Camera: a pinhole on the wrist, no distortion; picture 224 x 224 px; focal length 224.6 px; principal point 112.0 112.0 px. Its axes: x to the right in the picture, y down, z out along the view. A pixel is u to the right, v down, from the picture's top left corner.
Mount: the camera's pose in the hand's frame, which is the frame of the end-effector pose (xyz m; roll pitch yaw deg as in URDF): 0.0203 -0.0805 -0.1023 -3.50 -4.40 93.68
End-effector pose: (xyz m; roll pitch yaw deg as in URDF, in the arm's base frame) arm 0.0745 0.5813 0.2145 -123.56 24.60 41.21
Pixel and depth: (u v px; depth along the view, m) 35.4 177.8 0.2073
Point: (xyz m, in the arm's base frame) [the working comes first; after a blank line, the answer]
In the camera's frame: -0.0707 0.0607 0.2073

-0.0440 0.7083 0.3161
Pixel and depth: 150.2 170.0 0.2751
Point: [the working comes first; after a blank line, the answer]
In the camera's frame: 0.0468 0.0710 0.2751

-0.1021 0.6600 0.2030
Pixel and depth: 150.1 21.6 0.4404
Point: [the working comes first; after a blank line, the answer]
In the camera's frame: 0.0747 -0.1773 0.4404

-0.0687 0.8691 -0.0089
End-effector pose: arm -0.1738 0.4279 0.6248 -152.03 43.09 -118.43
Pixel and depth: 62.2 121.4 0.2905
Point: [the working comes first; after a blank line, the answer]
In the camera's frame: -0.0644 0.0122 0.2905

0.0596 0.3677 0.5685
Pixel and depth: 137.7 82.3 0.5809
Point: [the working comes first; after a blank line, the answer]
In the camera's frame: 0.0665 -0.0768 0.5809

0.1803 0.4989 0.2899
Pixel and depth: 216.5 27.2 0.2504
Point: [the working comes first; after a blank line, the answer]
In the camera's frame: 0.1165 -0.0945 0.2504

-0.1061 0.4325 0.4499
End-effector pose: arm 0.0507 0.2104 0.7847 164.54 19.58 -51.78
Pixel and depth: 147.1 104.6 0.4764
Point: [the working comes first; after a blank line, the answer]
In the camera's frame: 0.0745 -0.0157 0.4764

-0.0709 0.2699 0.4285
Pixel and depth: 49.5 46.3 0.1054
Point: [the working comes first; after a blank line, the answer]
In the camera's frame: -0.0293 -0.0308 0.1054

0.1588 0.2533 0.7377
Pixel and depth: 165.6 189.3 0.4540
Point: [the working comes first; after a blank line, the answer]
In the camera's frame: 0.1083 0.1563 0.4540

-0.1767 0.3778 0.5200
